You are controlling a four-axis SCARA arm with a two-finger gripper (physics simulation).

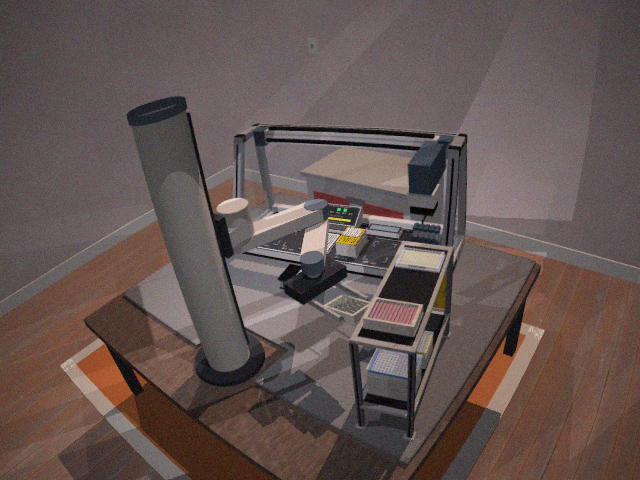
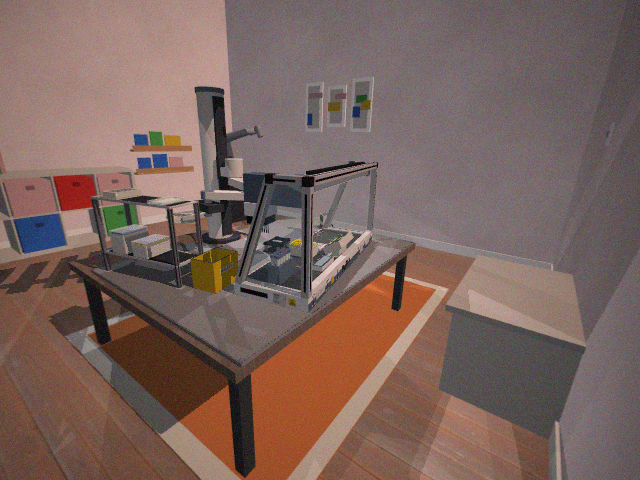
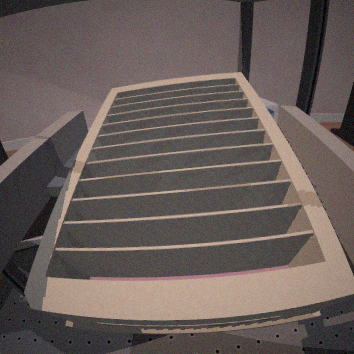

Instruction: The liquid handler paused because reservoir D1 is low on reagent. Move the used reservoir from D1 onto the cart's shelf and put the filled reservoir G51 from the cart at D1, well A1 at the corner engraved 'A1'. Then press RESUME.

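Places are measured from the arm's base along level axes (x ahead, y left, z up), in metres.
Pixels of known places: gripper, fingertip midpoint: [image 1: 354, 309] [image 2: 177, 216] [image 3: 179, 122]; arm's base at its link origin: [image 1: 230, 360] [image 2: 221, 238].
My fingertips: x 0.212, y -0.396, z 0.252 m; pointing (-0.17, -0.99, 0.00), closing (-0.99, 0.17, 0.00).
For each thing: its top centre in the pictures, then the offset to it from my fingertips. "pt": a spot on its surface instead. Level surfaces: height alone.
- used reservoir at its top centre: [image 3: 177, 93] [image 1: 347, 300] [image 2: 182, 211] dx +0.004, dy +0.023, dz +0.021 m
- cart at its top centre: [image 1: 408, 287] [image 2: 144, 198] dx +0.035, dy -0.161, dz +0.117 m
- filled reservoir at its top centre: [image 1: 393, 311] [image 2: 122, 190] dx -0.091, dy -0.193, dz +0.142 m
- handler's deck at its surface level: dz -0.189 m
- control panel at a spot on its surface: [image 1: 343, 214] pt dx +0.613, dy +0.502, dz -0.120 m
- pale plate at its top centre: [image 1: 420, 257] [image 2: 166, 199] dx +0.161, dy -0.128, dz +0.125 m
- yellow bin at its top centre: [image 2: 214, 254] dx +0.349, dy -0.049, dz -0.104 m
- yellow tip rack at its top centre: [image 1: 351, 234] [image 2: 303, 242] dx +0.496, dy +0.379, dz -0.125 m
- pipetting head at a spot on its surface: [image 1: 424, 167] pt dx +0.486, dy +0.026, dz +0.242 m
My gripper [image 1: 347, 306] [image 3: 179, 122] is shut on the used reservoir [image 1: 341, 303] [image 3: 187, 299], a cream frame with a row of dark, nearly empty troughs and a thin pink line at its near end. It is held level beside the cart [image 1: 411, 387] [image 2: 176, 248], with the fingers along its long sides. The filled reservoir [image 1: 393, 316] [image 2: 121, 193], with pink troughs, stands on the near end of the cart's top. Its label is not readable. The handler's deck [image 1: 279, 243] lies behind the arm; the D1 and A1 engravings are not readable. The control panel [image 1: 343, 214] shows green lights and a yellow bar.
A pale plate [image 1: 422, 258] lies on the cart's far top end. A blue-rimmed box [image 1: 391, 372] [image 2: 129, 238] stands on its lower shelf. A yellow bin [image 2: 206, 273] stands beside the cart. A yellow tip rack [image 1: 350, 241] is on the deck. The pipetting head [image 1: 424, 167] hangs at the right.
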